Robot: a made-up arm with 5 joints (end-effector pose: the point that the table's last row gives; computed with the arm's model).
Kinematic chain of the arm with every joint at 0, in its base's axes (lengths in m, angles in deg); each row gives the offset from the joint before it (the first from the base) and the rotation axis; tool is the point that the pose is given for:
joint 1: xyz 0 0 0.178 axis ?
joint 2: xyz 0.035 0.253 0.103 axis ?
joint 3: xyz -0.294 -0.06 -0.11 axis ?
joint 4: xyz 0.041 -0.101 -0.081 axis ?
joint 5: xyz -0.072 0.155 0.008 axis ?
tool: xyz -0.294 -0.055 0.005
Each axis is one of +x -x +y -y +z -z.
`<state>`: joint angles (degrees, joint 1 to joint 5).
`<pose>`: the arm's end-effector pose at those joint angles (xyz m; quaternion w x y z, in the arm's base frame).
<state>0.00 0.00 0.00 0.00 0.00</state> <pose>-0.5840 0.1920 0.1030 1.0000 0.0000 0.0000 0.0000</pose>
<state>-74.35 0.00 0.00 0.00 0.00</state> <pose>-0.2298 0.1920 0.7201 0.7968 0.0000 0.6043 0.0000</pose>
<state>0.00 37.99 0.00 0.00 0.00</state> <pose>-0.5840 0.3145 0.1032 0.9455 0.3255 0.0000 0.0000</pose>
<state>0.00 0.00 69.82 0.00 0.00</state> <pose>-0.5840 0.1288 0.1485 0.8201 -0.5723 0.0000 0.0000</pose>
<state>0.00 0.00 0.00 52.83 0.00</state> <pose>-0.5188 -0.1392 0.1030 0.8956 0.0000 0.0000 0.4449</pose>
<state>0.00 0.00 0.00 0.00 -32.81</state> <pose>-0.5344 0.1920 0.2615 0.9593 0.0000 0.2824 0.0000</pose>
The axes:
joint 1: -y
joint 2: +x
joint 3: -x
joint 4: +z
joint 5: -y

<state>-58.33 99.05 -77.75 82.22 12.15</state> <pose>-0.0508 0.8222 0.5766 0.2771 0.6257 -0.5963 -0.4196</pose>
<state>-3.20 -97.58 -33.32 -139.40 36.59</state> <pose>0.0858 -0.0571 0.2212 0.1381 -0.4438 -0.5622 -0.6841</pose>
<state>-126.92 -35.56 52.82 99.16 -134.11</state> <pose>0.2310 0.2753 0.4277 0.7055 0.4853 -0.0087 -0.5165</pose>
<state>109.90 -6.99 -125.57 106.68 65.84</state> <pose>0.1968 0.6302 -0.0244 0.6779 -0.3222 0.3303 -0.5723</pose>
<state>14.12 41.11 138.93 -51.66 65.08</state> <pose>-0.2338 -0.0703 0.0258 0.2465 -0.7356 -0.6301 0.0333</pose>
